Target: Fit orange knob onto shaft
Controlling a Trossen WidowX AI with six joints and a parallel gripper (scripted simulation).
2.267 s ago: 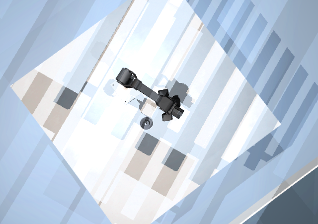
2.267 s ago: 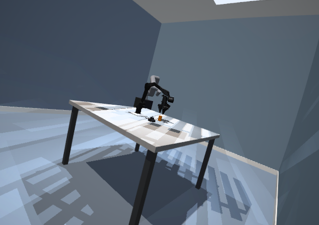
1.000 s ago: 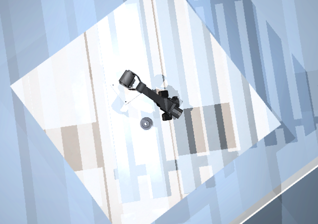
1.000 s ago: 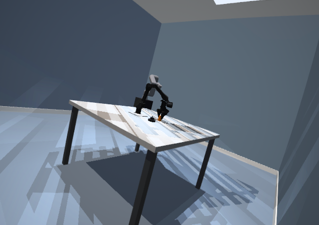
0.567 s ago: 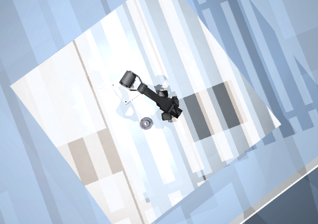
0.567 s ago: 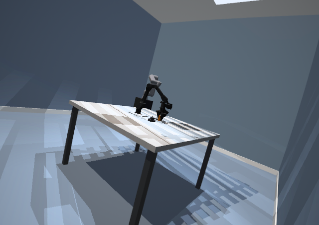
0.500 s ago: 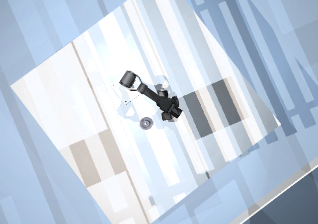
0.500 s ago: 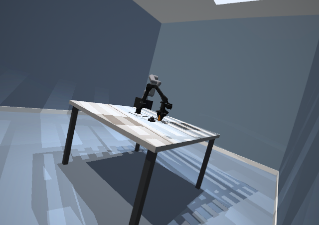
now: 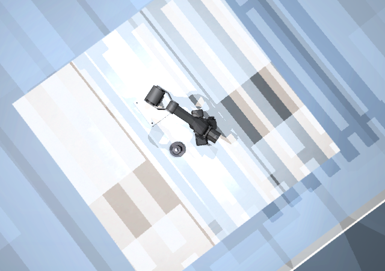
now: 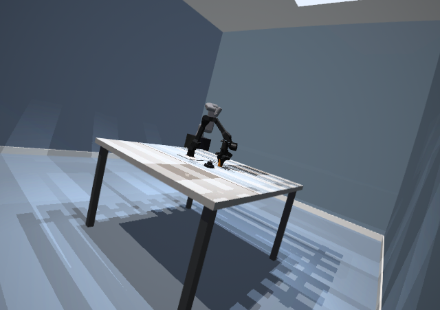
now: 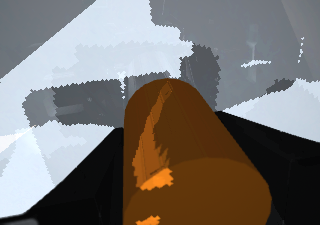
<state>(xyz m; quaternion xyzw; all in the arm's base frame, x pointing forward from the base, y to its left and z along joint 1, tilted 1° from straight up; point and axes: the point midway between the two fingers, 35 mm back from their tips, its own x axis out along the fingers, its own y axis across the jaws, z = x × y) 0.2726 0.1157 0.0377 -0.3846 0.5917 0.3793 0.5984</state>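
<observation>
Right now my gripper tip is 3 cm short of the dark round pedestal, 17 cm to the left of it and 2 cm below it. Also, from my gripper tip: orange knob 4 cm above.
</observation>
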